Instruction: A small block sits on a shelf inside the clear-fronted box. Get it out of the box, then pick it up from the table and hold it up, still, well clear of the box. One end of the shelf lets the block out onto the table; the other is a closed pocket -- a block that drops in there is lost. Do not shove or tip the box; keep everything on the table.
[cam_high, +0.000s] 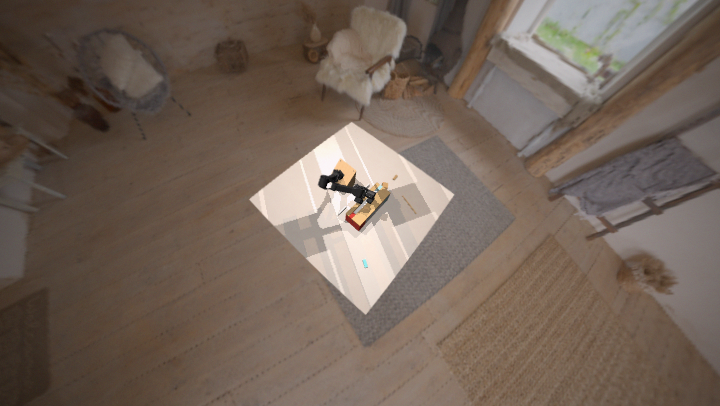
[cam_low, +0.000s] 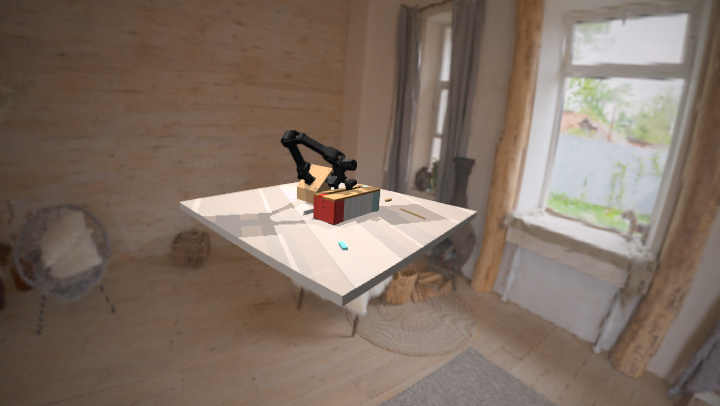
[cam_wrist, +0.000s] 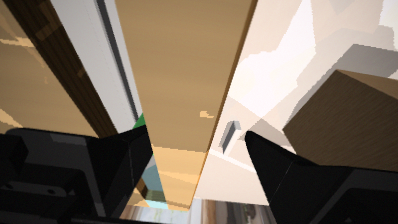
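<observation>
Now: the green block 50 mm ahead of my gripper tip and 30 mm to the left of it. Round my gripper tip: thin wooden stick (270 mm ahead, 290 mm to the left, 90 mm below); then box (40 mm ahead, 30 mm to the right, 30 mm below); then tan rubber piece (390 mm to the left, 80 mm below).
</observation>
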